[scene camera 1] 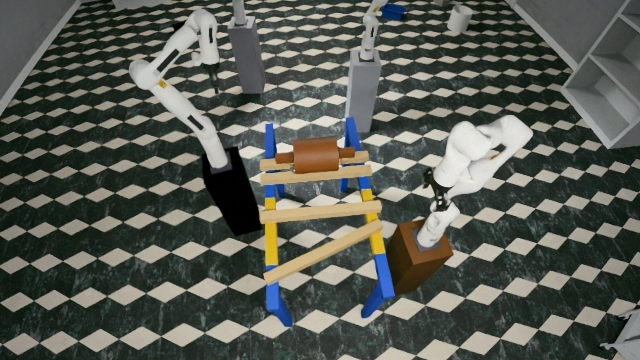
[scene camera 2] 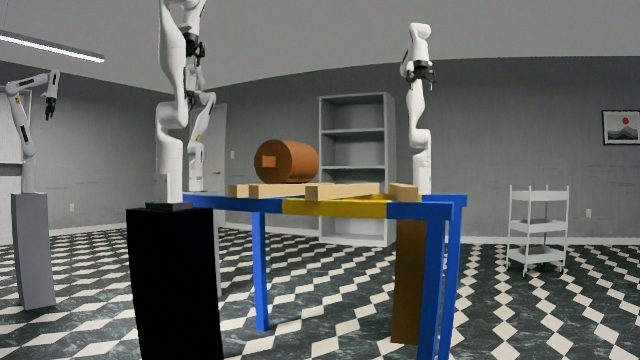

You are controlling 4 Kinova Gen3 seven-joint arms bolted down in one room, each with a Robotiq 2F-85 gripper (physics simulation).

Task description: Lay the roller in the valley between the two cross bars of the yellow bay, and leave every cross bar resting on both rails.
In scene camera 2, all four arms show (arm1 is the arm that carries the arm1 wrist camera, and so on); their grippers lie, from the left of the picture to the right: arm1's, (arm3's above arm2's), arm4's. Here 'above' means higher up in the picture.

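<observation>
The brown roller (scene camera 1: 316,155) (scene camera 2: 287,161) lies on the two far cross bars (scene camera 1: 350,172) (scene camera 2: 272,191), over the blue rails. A straight bar (scene camera 1: 320,212) (scene camera 2: 342,191) crosses both yellow rail parts (scene camera 1: 270,245) (scene camera 2: 335,207). The nearest bar (scene camera 1: 322,251) (scene camera 2: 404,192) is slanted: right end on yellow, left end on blue. Arm4's gripper (scene camera 2: 421,86) is open, above the frame. Arm1's (scene camera 2: 50,118), arm2's (scene camera 2: 191,104) and arm3's (scene camera 2: 199,59) are away from the roller; their finger openings are unclear. In scene camera 1, the right arm's gripper (scene camera 1: 433,196) is open; the left arm's (scene camera 1: 216,87) is unclear.
A black pedestal (scene camera 1: 232,195) (scene camera 2: 172,280) stands left of the frame, a brown pedestal (scene camera 1: 420,265) (scene camera 2: 410,285) right of it. Grey pedestals (scene camera 1: 247,60) (scene camera 1: 362,95) stand behind. A shelf unit (scene camera 2: 390,150) and a white cart (scene camera 2: 539,195) stand farther off.
</observation>
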